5 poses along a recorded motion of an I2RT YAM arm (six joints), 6.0 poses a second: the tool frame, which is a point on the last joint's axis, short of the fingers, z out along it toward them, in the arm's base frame.
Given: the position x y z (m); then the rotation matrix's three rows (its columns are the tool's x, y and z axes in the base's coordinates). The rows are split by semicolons.
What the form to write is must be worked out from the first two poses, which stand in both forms.
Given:
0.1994 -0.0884 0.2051; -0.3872 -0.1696 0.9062; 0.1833 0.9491 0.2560; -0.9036 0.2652 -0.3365
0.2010 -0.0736 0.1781; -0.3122 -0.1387 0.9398; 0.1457 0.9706 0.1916; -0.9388 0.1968 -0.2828
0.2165 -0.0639 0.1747; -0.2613 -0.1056 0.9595; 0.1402 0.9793 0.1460; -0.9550 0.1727 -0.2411
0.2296 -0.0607 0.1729; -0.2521 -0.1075 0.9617; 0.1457 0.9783 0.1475; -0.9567 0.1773 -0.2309
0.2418 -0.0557 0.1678; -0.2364 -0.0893 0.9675; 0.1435 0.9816 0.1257; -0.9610 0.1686 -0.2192
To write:
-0.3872 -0.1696 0.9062 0.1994; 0.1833 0.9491 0.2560 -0.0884; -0.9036 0.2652 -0.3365 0.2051; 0 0 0 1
-0.3122 -0.1387 0.9398 0.2010; 0.1457 0.9706 0.1916 -0.0736; -0.9388 0.1968 -0.2828 0.1781; 0 0 0 1
-0.2613 -0.1056 0.9595 0.2165; 0.1402 0.9793 0.1460 -0.0639; -0.9550 0.1727 -0.2411 0.1747; 0 0 0 1
-0.2521 -0.1075 0.9617 0.2296; 0.1457 0.9783 0.1475 -0.0607; -0.9567 0.1773 -0.2309 0.1729; 0 0 0 1
-0.2364 -0.0893 0.9675 0.2418; 0.1435 0.9816 0.1257 -0.0557; -0.9610 0.1686 -0.2192 0.1678; 0 0 0 1

